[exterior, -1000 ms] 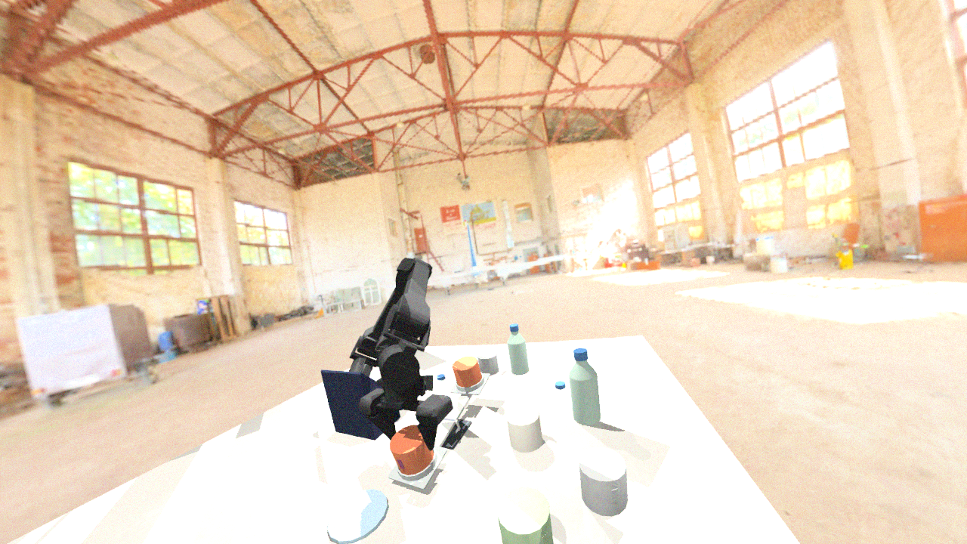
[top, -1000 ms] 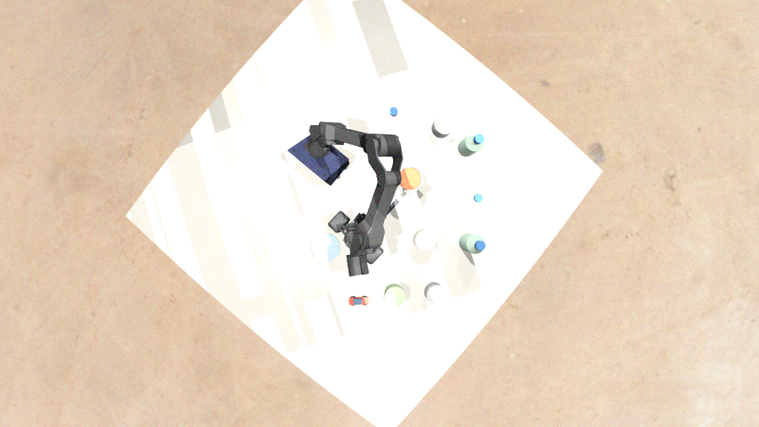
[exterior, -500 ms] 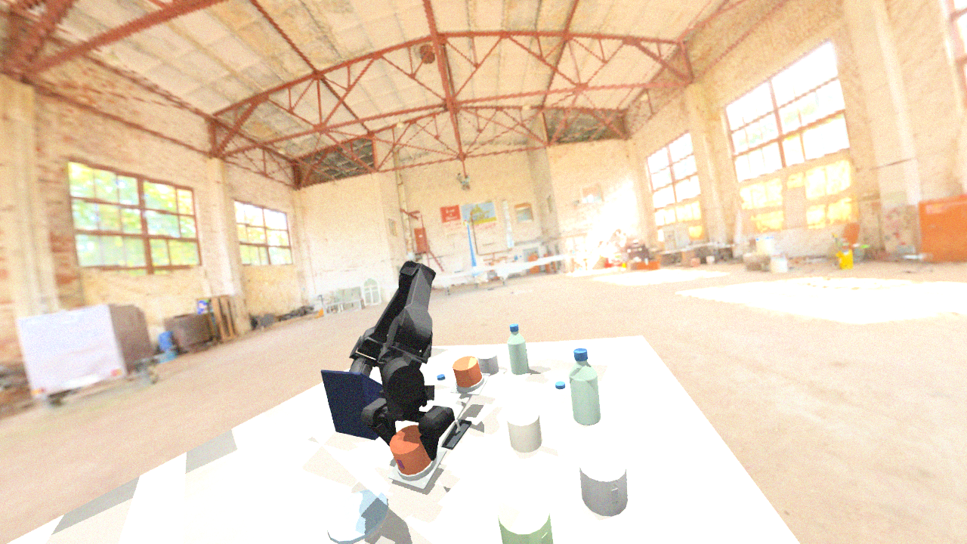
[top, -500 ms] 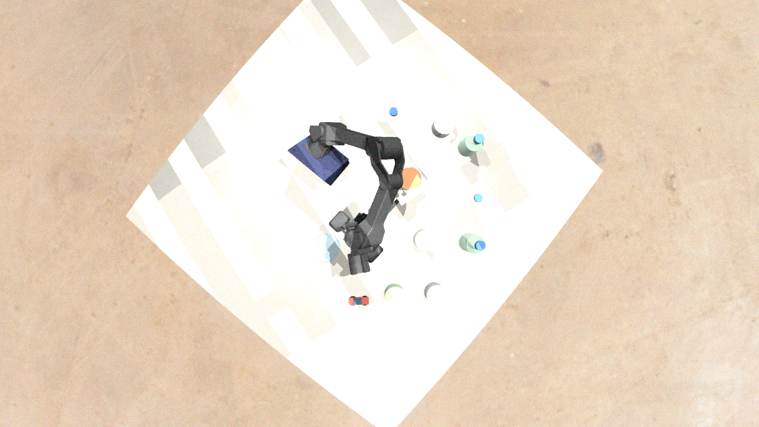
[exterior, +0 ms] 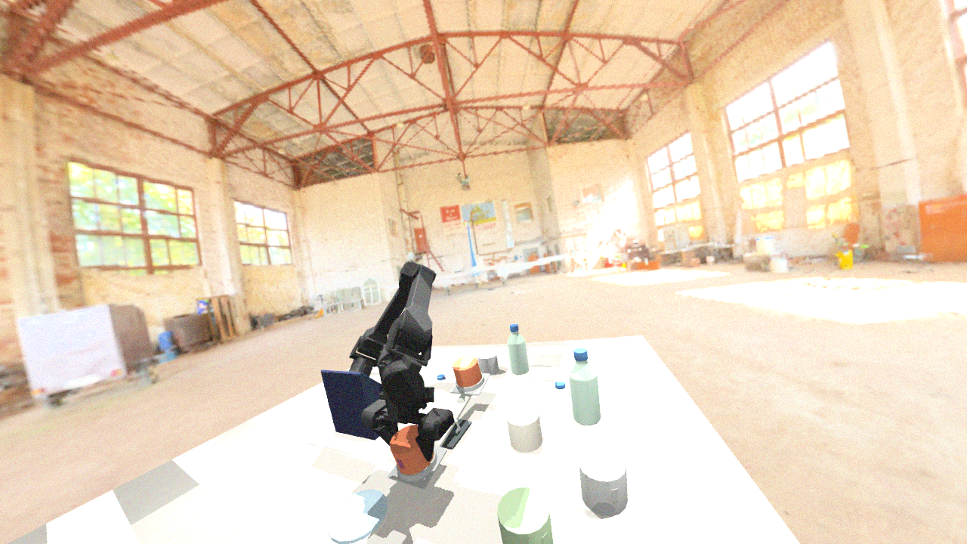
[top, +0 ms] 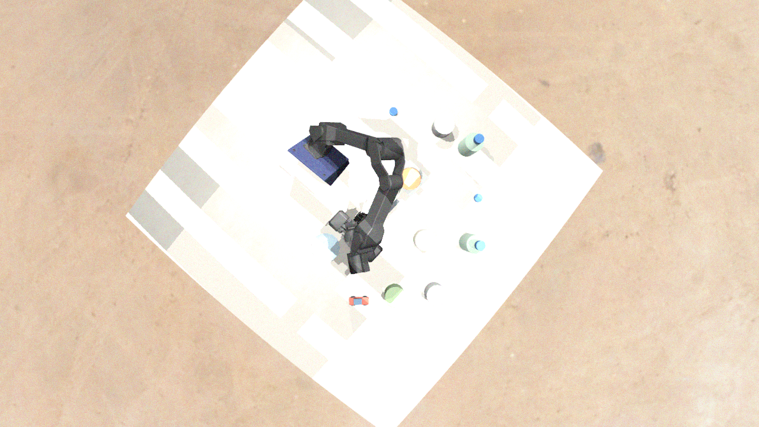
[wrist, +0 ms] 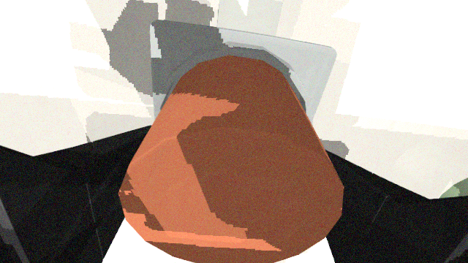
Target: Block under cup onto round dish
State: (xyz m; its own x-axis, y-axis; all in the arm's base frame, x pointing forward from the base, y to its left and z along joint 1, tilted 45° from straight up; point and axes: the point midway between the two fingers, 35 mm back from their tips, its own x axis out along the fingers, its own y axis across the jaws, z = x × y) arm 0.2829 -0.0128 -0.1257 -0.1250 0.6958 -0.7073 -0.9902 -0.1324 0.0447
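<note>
Right now the round white dish is 4 cm behind my gripper tip, 11 cm to the right of it and 4 cm below it. The rest, counted from my gripper tip: teal block 1 cm below; beige cup 19 cm ahead, 16 cm to the left, 1 cm below; red toy car 18 cm ahead, 16 cm to the right, 3 cm below.
</note>
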